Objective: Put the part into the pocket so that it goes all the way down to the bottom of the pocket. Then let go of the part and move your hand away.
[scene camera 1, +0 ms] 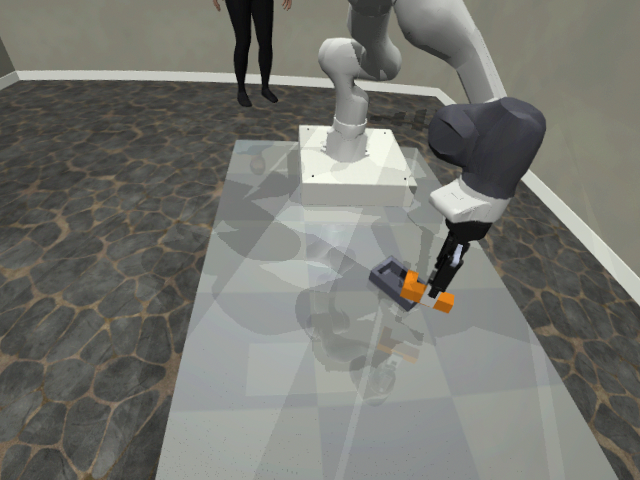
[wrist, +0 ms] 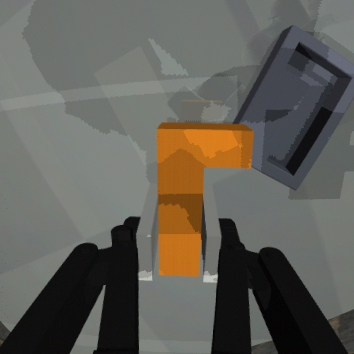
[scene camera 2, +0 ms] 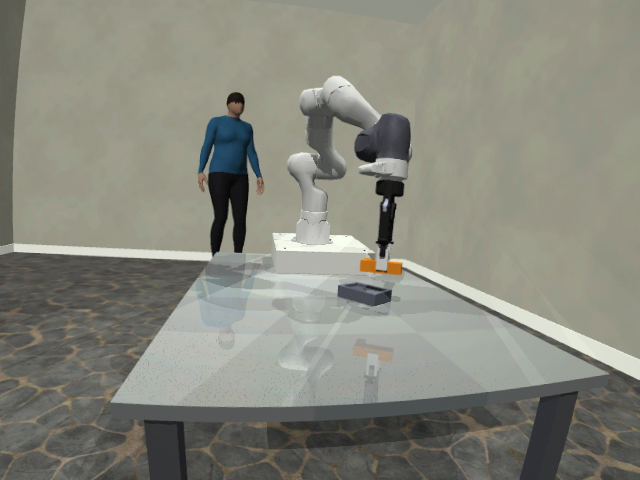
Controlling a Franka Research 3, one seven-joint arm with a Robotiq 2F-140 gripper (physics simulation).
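Note:
My gripper [scene camera 1: 431, 296] [scene camera 2: 382, 262] [wrist: 180, 202] is shut on the long arm of the orange L-shaped part [scene camera 1: 413, 287] [scene camera 2: 367, 265] [wrist: 180, 150]. The part is held level above the table, its short arm pointing right in the wrist view. The dark grey block with the pocket [scene camera 1: 392, 288] [scene camera 2: 361, 296] [wrist: 267, 100] lies on the table. In the wrist view it is at the upper right, turned at an angle to the part, and its pocket shows open. The part is above and to the side of the block; in the wrist view its short end meets the block's outline.
The glossy grey table [scene camera 1: 289, 423] [scene camera 2: 248, 382] [wrist: 60, 200] mirrors the arm and the part. The white robot base [scene camera 1: 356, 193] [scene camera 2: 317, 262] stands at the table's far end. A person [scene camera 1: 251, 46] [scene camera 2: 231, 149] stands behind the table, to the left of the base.

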